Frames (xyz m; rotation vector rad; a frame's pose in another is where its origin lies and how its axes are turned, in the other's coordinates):
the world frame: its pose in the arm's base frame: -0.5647 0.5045 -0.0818 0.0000 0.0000 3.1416
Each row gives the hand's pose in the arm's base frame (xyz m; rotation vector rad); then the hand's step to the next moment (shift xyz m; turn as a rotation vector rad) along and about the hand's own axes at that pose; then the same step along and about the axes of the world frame.
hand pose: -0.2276 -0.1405 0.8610 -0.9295 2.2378 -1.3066
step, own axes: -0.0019 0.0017 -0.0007 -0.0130 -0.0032 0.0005
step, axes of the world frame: -0.0003 -0.0024 -0.0011 -0.0106 -0.0078 0.0025
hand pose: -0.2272 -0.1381 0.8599 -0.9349 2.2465 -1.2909
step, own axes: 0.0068 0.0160 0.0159 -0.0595 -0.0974 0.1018
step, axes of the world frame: 0.0007 0.0088 -0.0218 -0.1391 0.0542 0.0331
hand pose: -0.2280 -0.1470 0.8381 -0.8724 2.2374 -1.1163
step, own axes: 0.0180 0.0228 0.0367 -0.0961 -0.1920 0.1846
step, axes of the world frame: -0.0047 0.0213 -0.0414 -0.2493 0.1140 0.0710
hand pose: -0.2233 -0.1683 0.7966 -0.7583 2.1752 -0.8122
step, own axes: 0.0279 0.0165 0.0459 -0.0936 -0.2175 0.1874
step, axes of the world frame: -0.0135 0.0239 -0.0490 -0.2569 0.1329 0.0869
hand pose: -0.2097 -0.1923 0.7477 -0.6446 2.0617 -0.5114
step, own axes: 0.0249 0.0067 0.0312 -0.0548 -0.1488 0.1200
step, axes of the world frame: -0.0131 0.0136 -0.0358 -0.1645 0.0957 0.0579
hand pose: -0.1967 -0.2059 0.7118 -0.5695 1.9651 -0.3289
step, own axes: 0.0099 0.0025 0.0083 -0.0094 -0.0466 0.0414
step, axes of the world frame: -0.0032 0.0029 -0.0124 -0.0521 0.0340 0.0105
